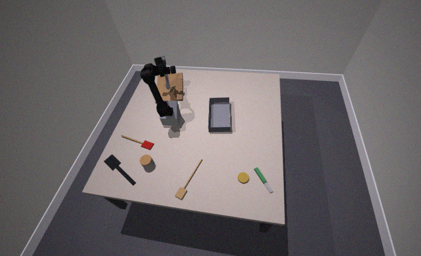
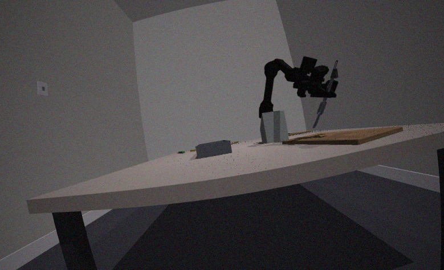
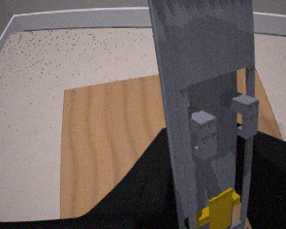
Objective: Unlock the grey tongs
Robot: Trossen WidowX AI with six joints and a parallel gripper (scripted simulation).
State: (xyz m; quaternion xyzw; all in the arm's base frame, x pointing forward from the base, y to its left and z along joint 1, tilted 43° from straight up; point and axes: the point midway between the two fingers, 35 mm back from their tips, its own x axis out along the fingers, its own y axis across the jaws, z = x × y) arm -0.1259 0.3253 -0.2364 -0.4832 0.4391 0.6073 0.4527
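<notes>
The wooden board is 40 mm to the right of my gripper tip and 150 mm below it. The rest, counted from my gripper tip: red spatula 70 mm behind, 650 mm to the right, 150 mm below; roasting tin 500 mm ahead, 340 mm to the right, 130 mm below; yellow lock piece 10 mm ahead, 30 mm to the right, 20 mm above.
</notes>
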